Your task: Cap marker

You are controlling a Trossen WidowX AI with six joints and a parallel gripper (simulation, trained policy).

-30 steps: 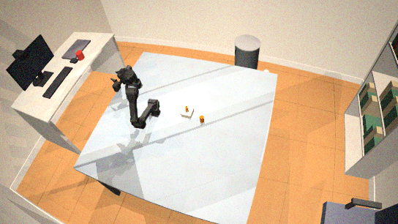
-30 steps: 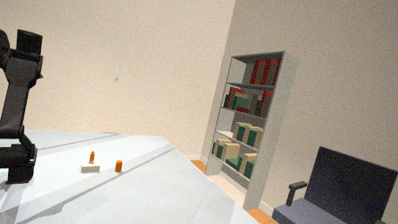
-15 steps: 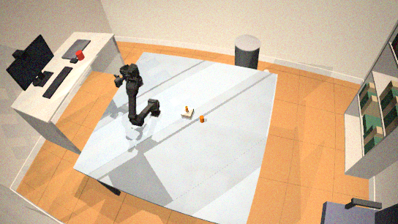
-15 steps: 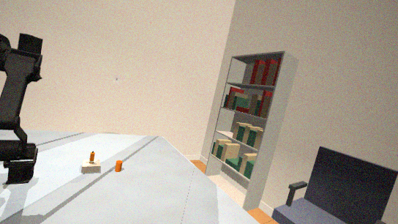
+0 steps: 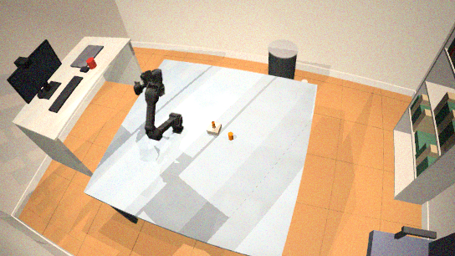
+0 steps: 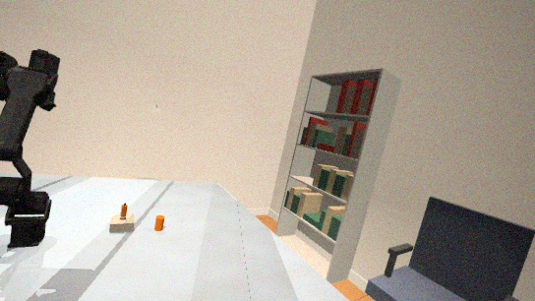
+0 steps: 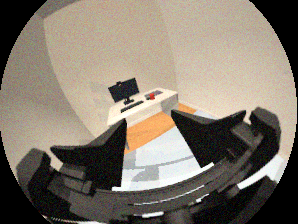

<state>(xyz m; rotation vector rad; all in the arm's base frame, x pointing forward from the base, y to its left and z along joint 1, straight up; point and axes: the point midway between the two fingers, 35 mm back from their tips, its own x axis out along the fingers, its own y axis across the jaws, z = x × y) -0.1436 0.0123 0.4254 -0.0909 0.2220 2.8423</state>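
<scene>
Now: gripper tip 54 cm short of the orange cap and 40 cm above it. Also, from my gripper tip: orange marker 42 cm ahead, 35 cm below, 4 cm to the left; holder block 42 cm ahead, 41 cm below, 4 cm to the left.
</scene>
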